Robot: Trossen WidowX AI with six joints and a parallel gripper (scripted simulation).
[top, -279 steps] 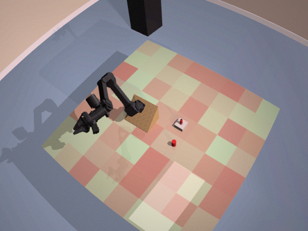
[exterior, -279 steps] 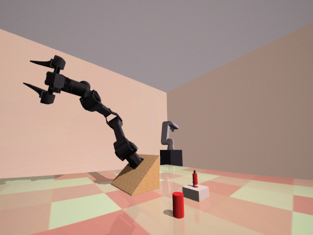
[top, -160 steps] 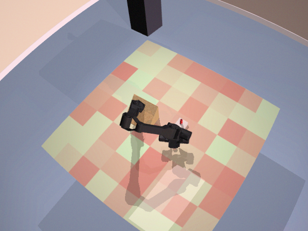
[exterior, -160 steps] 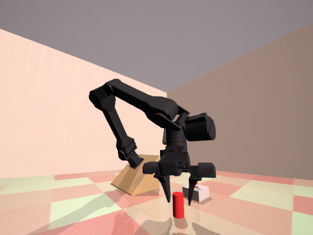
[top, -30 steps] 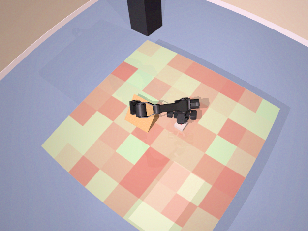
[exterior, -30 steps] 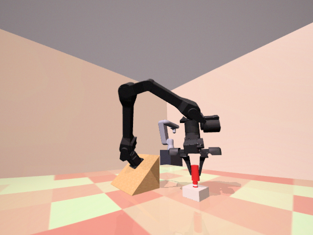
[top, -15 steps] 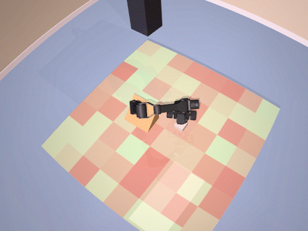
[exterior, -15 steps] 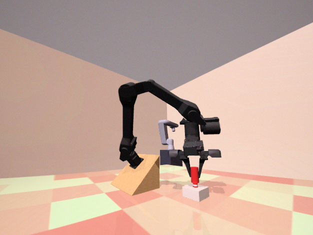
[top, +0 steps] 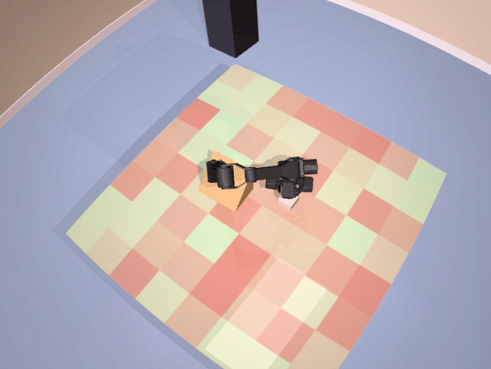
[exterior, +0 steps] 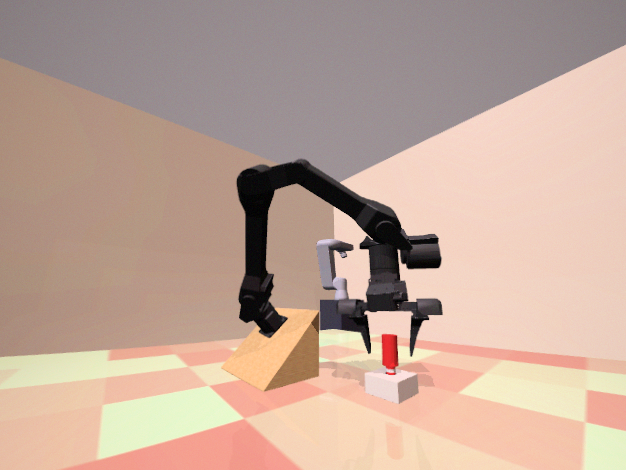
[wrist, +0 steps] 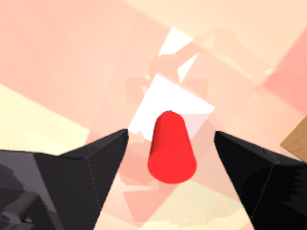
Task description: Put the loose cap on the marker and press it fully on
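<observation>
My gripper tip is 10 mm below the red marker cap. Round my gripper tip: white holder block (50 mm below).
</observation>
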